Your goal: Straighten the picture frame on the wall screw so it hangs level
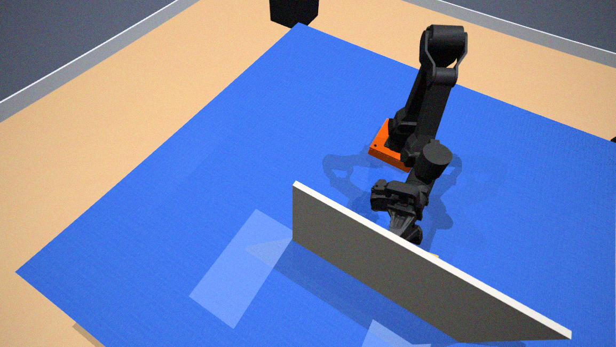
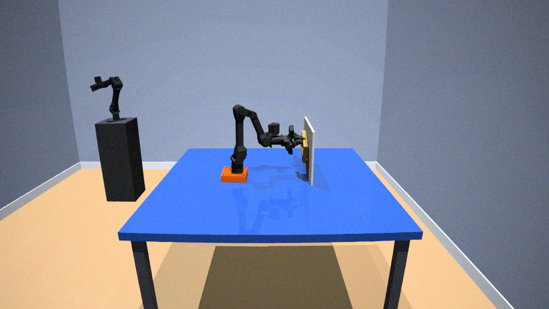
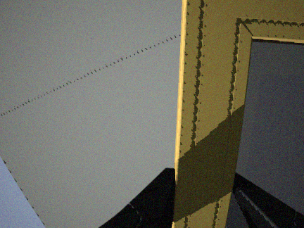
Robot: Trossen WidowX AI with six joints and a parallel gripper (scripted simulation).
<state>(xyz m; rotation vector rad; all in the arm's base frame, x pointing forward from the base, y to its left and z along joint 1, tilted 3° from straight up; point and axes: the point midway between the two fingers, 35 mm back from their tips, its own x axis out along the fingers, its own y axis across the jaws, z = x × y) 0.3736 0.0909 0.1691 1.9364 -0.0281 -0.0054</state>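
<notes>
My gripper tip is 5 cm above the picture frame, 3 cm to the right of it and 1 cm short of it. The rest, counted from my gripper tip: wall panel (6 cm below, 2 cm to the left, 2 cm ahead).
</notes>
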